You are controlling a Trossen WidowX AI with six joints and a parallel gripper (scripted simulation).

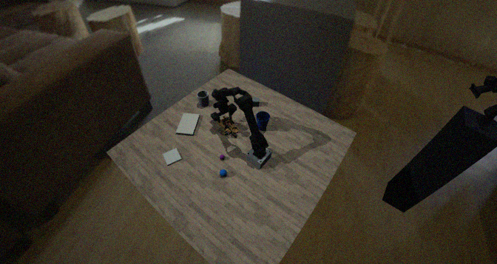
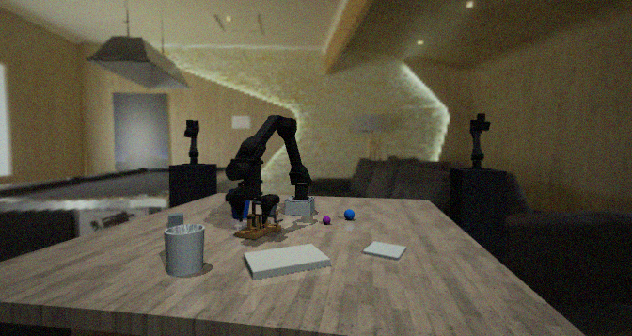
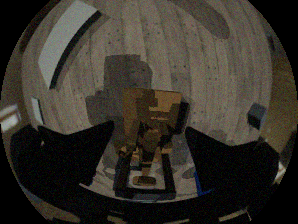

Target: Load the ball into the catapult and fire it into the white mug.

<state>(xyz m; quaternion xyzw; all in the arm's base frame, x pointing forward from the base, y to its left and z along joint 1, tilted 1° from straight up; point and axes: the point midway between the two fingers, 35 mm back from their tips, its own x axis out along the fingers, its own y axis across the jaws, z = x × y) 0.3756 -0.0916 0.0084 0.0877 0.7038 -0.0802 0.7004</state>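
Right now my gripper tip is 19 cm past the purple ball, 23 cm to the right of it and 3 cm above it. The rest, counted from my gripper tip: white flat slab 21 cm ahead, 18 cm to the left, 3 cm below; then blue cup 23 cm behind, 14 cm to the right, 1 cm below; then wooden catapult 6 cm behind, 4 cm to the left, 1 cm above.
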